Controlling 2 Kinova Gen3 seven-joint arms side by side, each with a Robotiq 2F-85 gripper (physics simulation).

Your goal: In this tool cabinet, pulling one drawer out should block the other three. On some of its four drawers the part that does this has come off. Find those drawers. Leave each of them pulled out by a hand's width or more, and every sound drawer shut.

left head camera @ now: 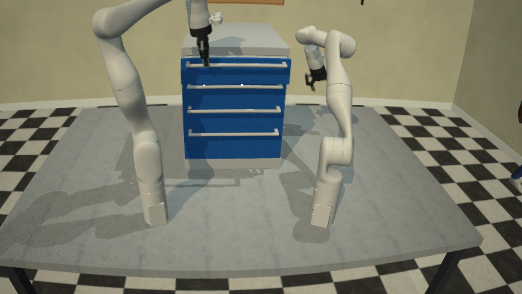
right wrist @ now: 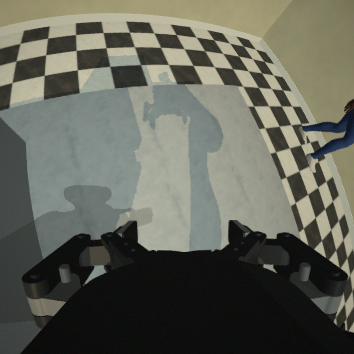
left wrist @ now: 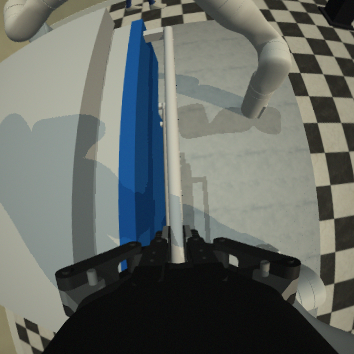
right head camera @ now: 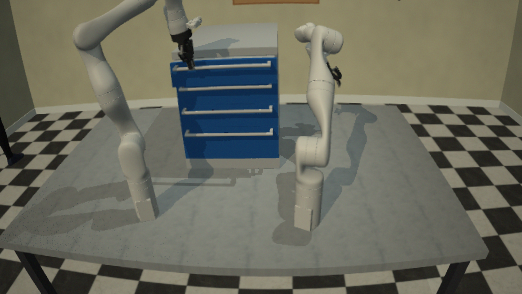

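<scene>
The top drawer (left head camera: 235,75) (right head camera: 225,76) (left wrist: 135,125) stands a little way out of the cabinet (left head camera: 270,37) (right head camera: 260,37) (left wrist: 45,75). Its front overhangs the drawers below. My left gripper (left head camera: 206,64) (right head camera: 191,67) (left wrist: 176,234) is shut on the top drawer's handle (left head camera: 245,65) (right head camera: 230,65) (left wrist: 171,125), near its left end in the head views. The second drawer (left head camera: 235,98), third drawer (left head camera: 235,121) and bottom drawer (left head camera: 232,147) look shut. My right gripper (left head camera: 310,85) (right head camera: 339,79) (right wrist: 182,230) is open and empty, to the right of the cabinet. The blocking parts inside are hidden.
The cabinet stands at the back of the grey table (left head camera: 240,220) (right head camera: 240,220). My left arm (left head camera: 122,82) reaches in from the left. My right arm (left head camera: 340,105) stands upright to the cabinet's right. A wall is behind the table.
</scene>
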